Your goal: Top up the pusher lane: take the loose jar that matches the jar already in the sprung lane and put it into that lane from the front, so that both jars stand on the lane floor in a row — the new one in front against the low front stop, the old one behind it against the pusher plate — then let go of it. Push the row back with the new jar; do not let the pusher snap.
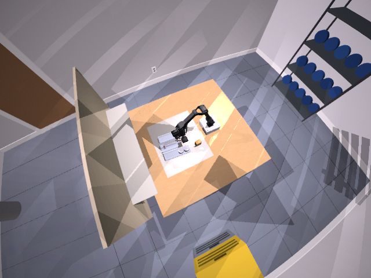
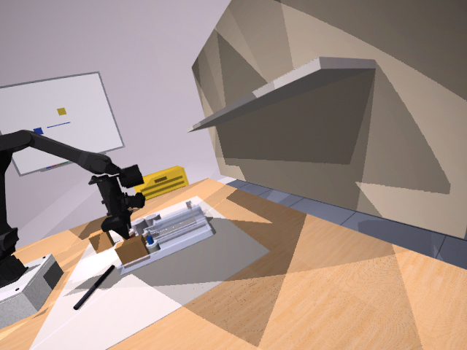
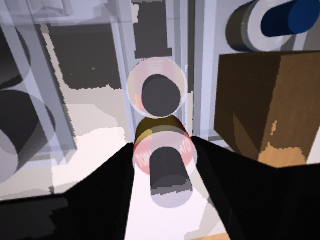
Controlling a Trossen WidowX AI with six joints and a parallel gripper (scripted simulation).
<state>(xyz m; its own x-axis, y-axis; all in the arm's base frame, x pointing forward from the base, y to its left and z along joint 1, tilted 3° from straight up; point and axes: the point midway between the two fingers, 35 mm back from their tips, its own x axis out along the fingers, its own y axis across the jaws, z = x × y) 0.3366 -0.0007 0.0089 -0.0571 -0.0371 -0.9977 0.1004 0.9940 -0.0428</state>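
Now: gripper tip 10 mm short of the brown box, 80 mm to the left of it and 20 mm above it. The rest, counted from my gripper tip: black rod: 100 mm behind, 110 mm to the right, 50 mm below.
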